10 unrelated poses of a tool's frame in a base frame.
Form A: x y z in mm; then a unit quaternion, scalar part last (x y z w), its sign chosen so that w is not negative.
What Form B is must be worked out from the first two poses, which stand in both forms.
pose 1, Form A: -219.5, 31.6, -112.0, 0.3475, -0.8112, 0.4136, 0.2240
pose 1, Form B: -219.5, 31.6, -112.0, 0.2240, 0.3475, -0.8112, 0.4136
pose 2, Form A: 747.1, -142.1, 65.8, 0.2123, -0.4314, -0.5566, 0.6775
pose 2, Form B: 747.1, -142.1, 65.8, 0.6775, 0.2123, -0.4314, -0.5566
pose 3, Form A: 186.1, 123.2, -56.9, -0.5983, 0.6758, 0.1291, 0.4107
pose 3, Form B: 186.1, 123.2, -56.9, 0.4107, -0.5983, 0.6758, 0.1291
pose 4, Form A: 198.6, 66.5, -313.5, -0.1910, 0.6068, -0.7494, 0.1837
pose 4, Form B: 198.6, 66.5, -313.5, 0.1837, -0.1910, 0.6068, -0.7494
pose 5, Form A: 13.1, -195.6, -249.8, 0.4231, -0.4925, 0.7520, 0.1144
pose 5, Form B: 13.1, -195.6, -249.8, 0.1144, 0.4231, -0.4925, 0.7520
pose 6, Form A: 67.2, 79.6, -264.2, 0.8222, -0.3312, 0.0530, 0.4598
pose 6, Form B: 67.2, 79.6, -264.2, 0.4598, 0.8222, -0.3312, 0.0530
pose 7, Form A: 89.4, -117.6, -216.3, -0.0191, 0.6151, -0.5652, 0.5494
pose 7, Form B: 89.4, -117.6, -216.3, 0.5494, -0.0191, 0.6151, -0.5652
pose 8, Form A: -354.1, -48.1, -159.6, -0.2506, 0.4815, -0.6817, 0.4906
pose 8, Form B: -354.1, -48.1, -159.6, 0.4906, -0.2506, 0.4815, -0.6817
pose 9, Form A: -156.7, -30.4, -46.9, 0.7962, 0.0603, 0.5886, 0.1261
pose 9, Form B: -156.7, -30.4, -46.9, 0.1261, 0.7962, 0.0603, 0.5886
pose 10, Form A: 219.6, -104.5, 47.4, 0.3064, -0.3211, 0.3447, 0.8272
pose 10, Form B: 219.6, -104.5, 47.4, 0.8272, 0.3064, -0.3211, 0.3447
